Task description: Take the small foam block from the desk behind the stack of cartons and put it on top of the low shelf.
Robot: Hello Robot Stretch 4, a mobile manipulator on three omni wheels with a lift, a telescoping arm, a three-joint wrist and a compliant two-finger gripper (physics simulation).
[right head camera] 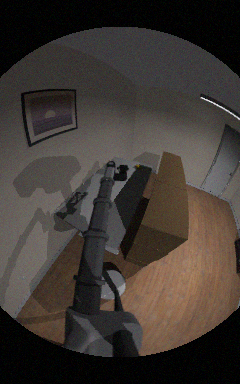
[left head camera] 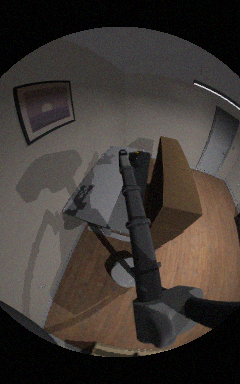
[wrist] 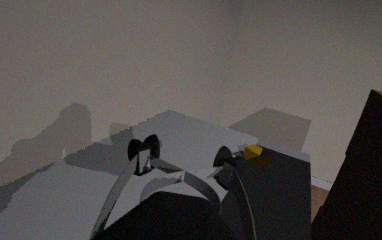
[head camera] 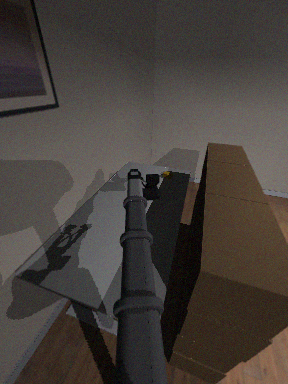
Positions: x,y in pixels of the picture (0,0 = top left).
Labels:
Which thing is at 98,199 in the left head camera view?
A grey desk.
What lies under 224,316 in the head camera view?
A stack of brown cartons.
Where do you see a grey desk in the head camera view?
82,261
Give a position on a grey door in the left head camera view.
213,154

